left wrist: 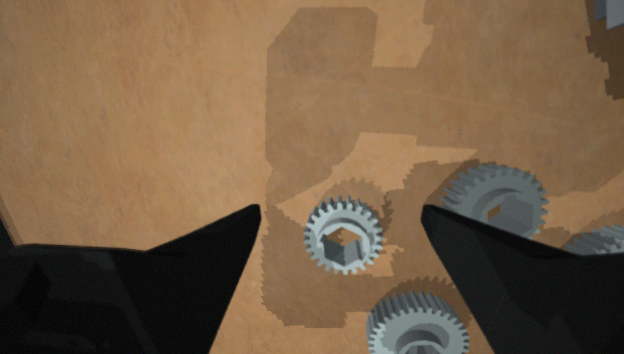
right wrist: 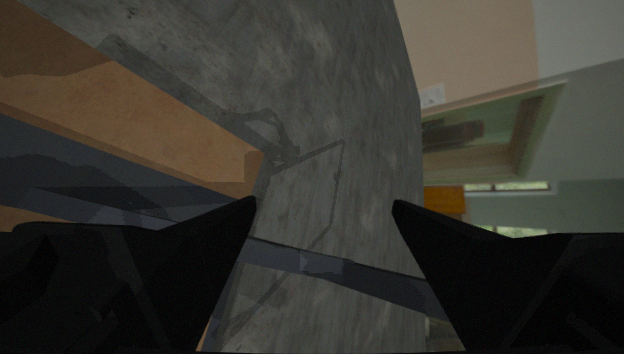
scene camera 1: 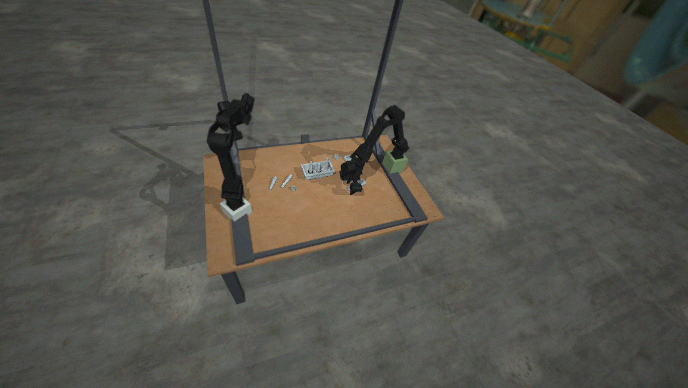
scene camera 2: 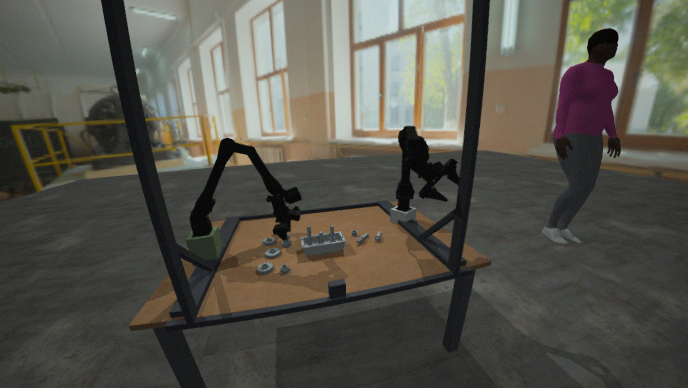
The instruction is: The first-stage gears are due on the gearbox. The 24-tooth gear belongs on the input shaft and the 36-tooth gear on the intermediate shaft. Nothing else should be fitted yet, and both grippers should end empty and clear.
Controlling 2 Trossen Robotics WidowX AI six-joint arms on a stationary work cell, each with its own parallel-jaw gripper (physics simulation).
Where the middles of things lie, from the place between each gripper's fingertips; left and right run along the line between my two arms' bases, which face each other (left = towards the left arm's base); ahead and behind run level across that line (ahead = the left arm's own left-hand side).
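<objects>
My right hand is 360 mm short of the green arm base (scene camera 2: 207,247), and it is also 910 mm to the right of the base and 200 mm above it.
For my left hand, the green arm base is 60 mm behind it, 340 mm to the left of it and 60 mm above it. Going by its middle, the base is nearer to my left hand than to my right hand.
</objects>
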